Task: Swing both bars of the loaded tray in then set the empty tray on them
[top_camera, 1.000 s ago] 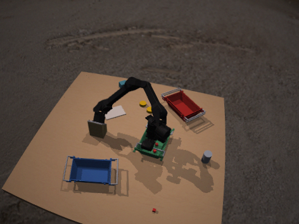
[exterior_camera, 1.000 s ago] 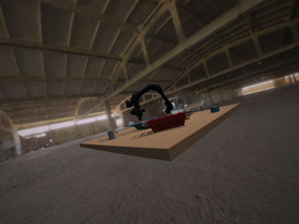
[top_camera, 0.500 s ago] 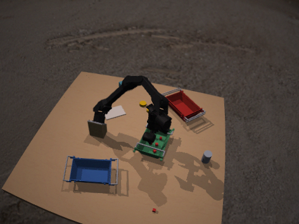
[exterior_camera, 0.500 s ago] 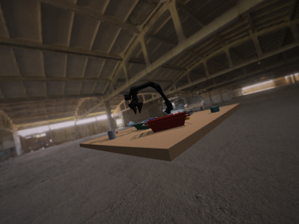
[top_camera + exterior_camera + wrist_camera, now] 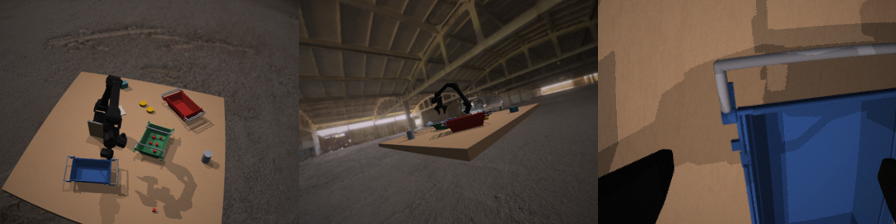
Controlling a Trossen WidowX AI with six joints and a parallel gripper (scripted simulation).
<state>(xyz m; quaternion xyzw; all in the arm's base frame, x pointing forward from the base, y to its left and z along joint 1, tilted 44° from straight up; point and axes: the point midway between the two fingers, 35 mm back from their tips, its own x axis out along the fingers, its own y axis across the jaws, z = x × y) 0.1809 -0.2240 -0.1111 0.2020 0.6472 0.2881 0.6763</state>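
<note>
The blue tray is 10 cm below my gripper tip, 10 cm behind it and 9 cm to the right of it. From my gripper tip the other things lie so: grey cylinder (53 cm ahead, 21 cm to the left, 11 cm below); teal block (76 cm to the left, 19 cm behind, 12 cm below); white sheet (45 cm to the left, 15 cm behind, 14 cm below).
</note>
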